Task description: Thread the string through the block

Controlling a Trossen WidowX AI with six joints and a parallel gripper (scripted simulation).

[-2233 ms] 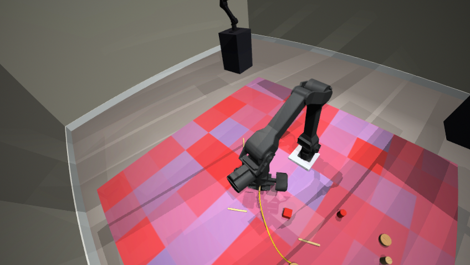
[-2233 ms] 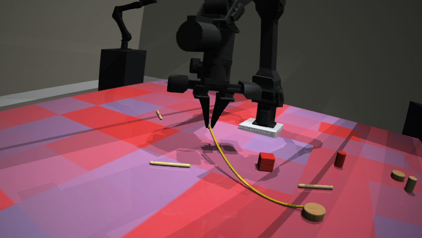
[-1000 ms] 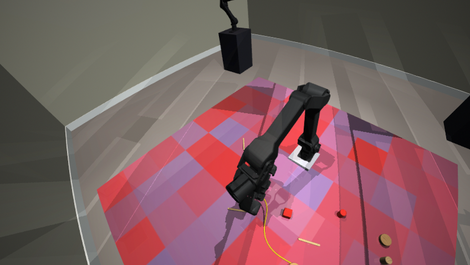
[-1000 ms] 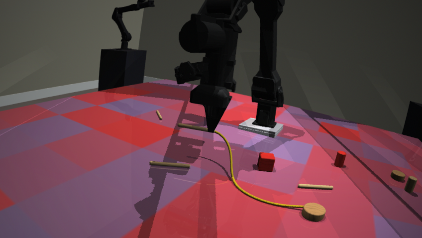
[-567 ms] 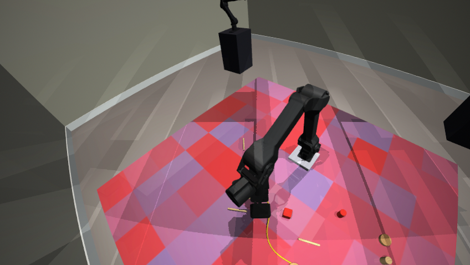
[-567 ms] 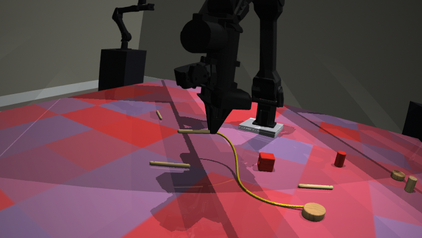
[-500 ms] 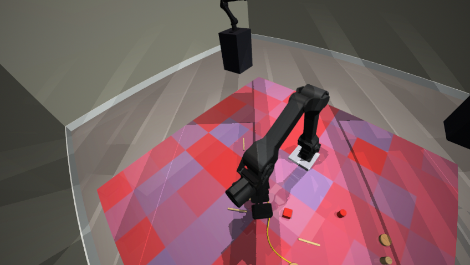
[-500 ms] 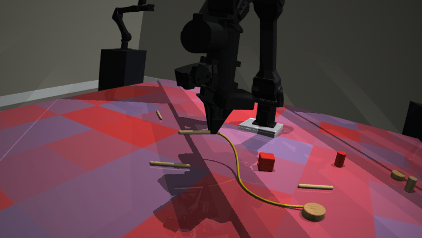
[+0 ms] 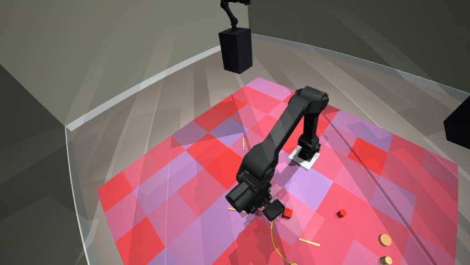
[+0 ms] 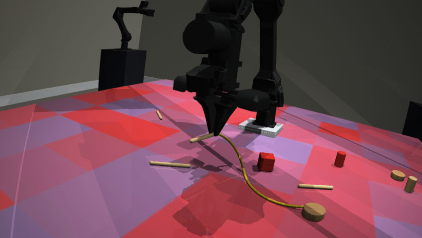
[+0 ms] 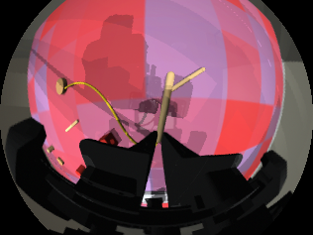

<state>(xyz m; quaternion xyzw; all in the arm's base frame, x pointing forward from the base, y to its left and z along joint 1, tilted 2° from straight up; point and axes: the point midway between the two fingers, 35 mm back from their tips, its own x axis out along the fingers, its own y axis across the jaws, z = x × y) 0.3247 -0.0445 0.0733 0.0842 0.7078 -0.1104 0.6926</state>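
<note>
Now: gripper tip 1 cm short of the thin wooden stick. Also, from my gripper tip: red cylinder (15 cm behind, 28 cm to the left, 4 cm below); then red block (4 cm behind, 11 cm to the left, 4 cm below); then round wooden button (11 cm ahead, 22 cm to the left, 5 cm below).
</note>
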